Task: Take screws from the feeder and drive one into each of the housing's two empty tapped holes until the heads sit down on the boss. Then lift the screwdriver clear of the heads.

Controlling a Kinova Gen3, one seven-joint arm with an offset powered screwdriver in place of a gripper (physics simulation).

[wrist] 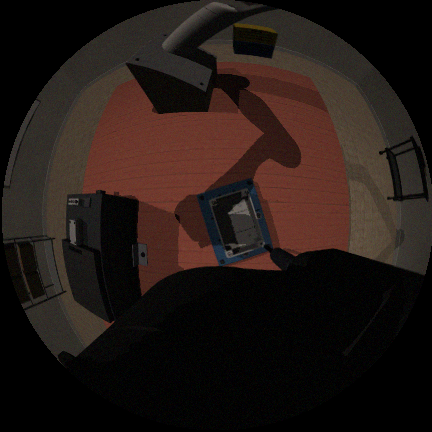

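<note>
The housing [231, 253] is a grey open frame with a light inner surface, set in a blue fixture plate [210, 227] near the middle of the wrist view. My screwdriver [267, 246] reaches in from the lower right, its tip at the housing's lower right corner. The tip overlaps that corner in the view; whether it touches the boss, and whether a screw is on it, is too dark and small to tell. The two tapped holes cannot be made out clearly. The black feeder [120, 235] stands at the left, with a small grey bracket [143, 254] on its right side.
A dark pedestal [182, 92] carries the pale arm [197, 27] at the top. A yellow and blue box [254, 41] stands behind it. Black racks stand at the far right and far left. The tool's dark body covers the lower part. The arm's shadow falls across the red surface [175, 145].
</note>
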